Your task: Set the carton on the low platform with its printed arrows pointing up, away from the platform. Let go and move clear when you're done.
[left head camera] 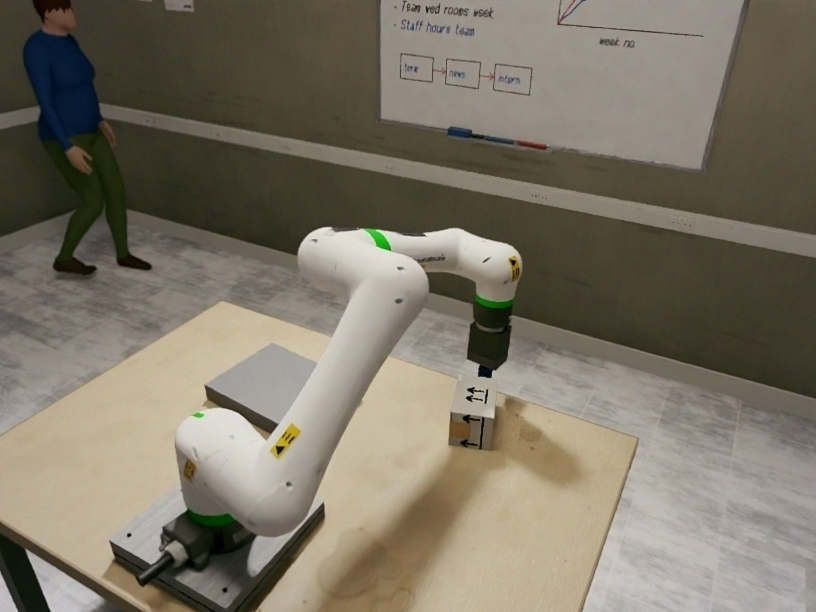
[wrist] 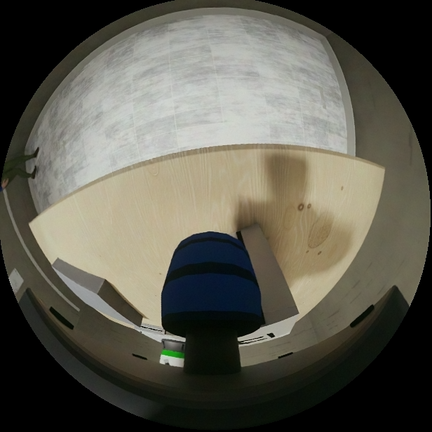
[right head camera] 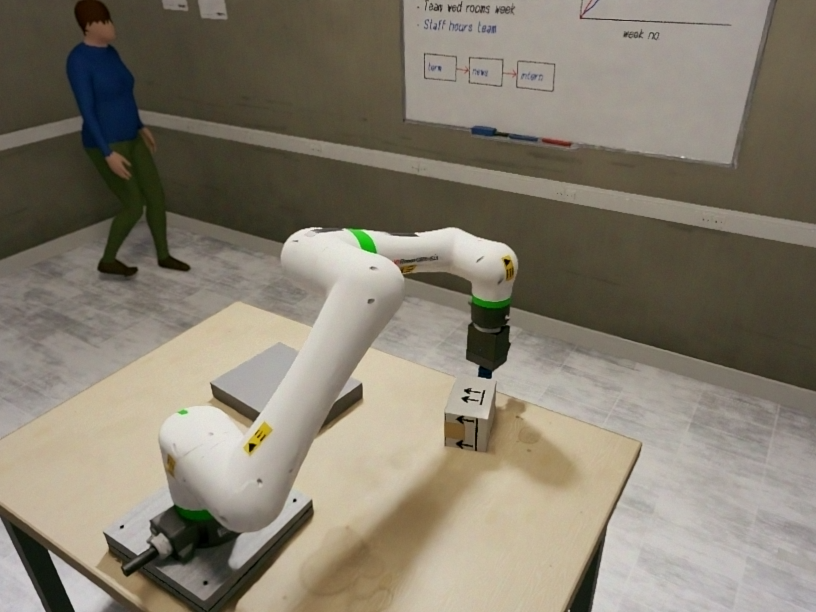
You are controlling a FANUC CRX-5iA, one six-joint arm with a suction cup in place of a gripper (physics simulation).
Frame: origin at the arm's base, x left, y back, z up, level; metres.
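Seen in the pictures: end effector, tool point: [left head camera: 484,375] [right head camera: 484,376]; arm's base, origin of the base link: [left head camera: 223,523] [right head camera: 212,518].
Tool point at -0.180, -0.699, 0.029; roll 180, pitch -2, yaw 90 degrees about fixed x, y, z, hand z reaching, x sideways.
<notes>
Offsets run from my tool point to a thing's top centre, as dx, dy, dz. Level surfaces: height alone.
The carton @[-0.037, +0.113, +0.026] [left head camera: 471,412] [right head camera: 469,413] [wrist: 276,274] stands on the table. Its printed arrows lie sideways, pointing left in both head views. My suction cup [left head camera: 485,372] [right head camera: 485,372] [wrist: 212,280] points down at the carton's far upper edge. It looks open, with nothing seen held on it. In both head views its lower end meets the carton's outline, so I cannot see whether it touches. In the wrist view the cup covers part of the carton. The low grey platform @[+0.411, +0.310, -0.027] [left head camera: 260,378] [right head camera: 260,375] [wrist: 95,295] lies to the carton's left and holds nothing in view.
The wooden table @[dz -0.076] [left head camera: 421,527] [right head camera: 421,533] [wrist: 140,200] carries my base plate [left head camera: 263,559] [right head camera: 253,550] at the near left. My upper arm passes in front of part of the platform in the head views. A person [left head camera: 69,98] [right head camera: 108,98] stands at the back left, off the table.
</notes>
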